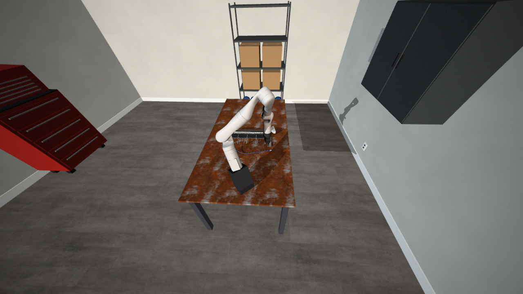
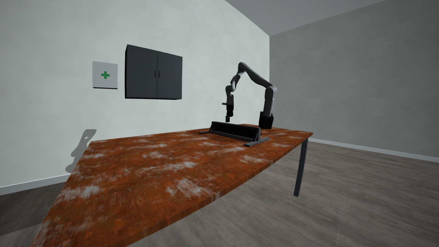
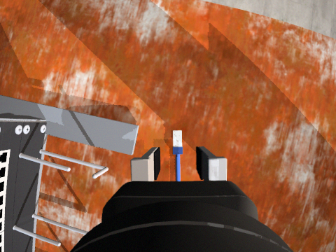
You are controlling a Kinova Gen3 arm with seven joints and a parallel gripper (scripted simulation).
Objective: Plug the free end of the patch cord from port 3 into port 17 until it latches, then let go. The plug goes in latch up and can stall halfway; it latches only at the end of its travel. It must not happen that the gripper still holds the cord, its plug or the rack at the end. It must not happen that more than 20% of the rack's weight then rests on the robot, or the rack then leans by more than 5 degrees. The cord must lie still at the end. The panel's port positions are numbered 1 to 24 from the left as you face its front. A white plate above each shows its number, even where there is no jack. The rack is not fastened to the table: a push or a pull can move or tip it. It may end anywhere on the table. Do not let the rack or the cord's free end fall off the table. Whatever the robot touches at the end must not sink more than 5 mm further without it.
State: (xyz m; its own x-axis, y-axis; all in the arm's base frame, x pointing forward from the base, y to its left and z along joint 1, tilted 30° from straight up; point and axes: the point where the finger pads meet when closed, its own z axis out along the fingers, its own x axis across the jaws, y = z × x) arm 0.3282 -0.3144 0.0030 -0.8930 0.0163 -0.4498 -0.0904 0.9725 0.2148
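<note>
My gripper is now 90 mm above the plug and 10 mm to the left of it.
</note>
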